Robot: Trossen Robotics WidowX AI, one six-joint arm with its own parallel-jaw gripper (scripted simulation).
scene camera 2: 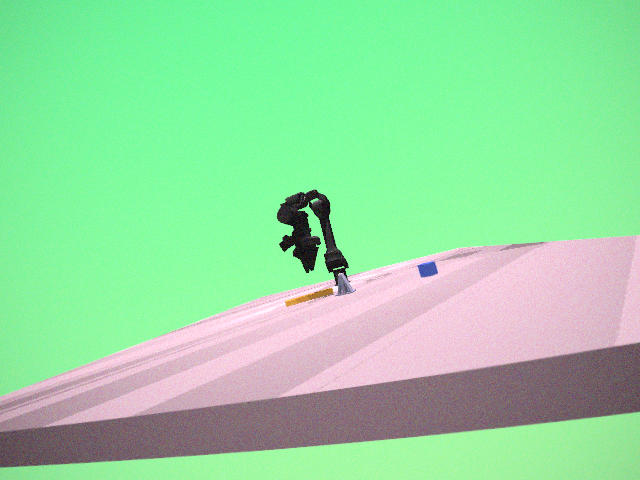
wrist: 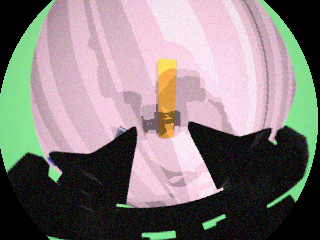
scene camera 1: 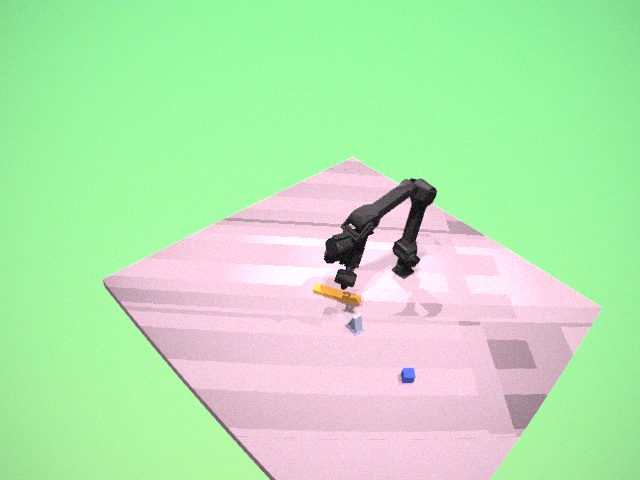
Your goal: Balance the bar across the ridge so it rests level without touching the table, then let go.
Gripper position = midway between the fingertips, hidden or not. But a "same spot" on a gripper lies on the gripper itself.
My gripper shows in scene camera 2, in the wrist view (163, 127) and in scene camera 1. The same spot on my gripper: (scene camera 1: 351, 260) is (scene camera 2: 305, 235).
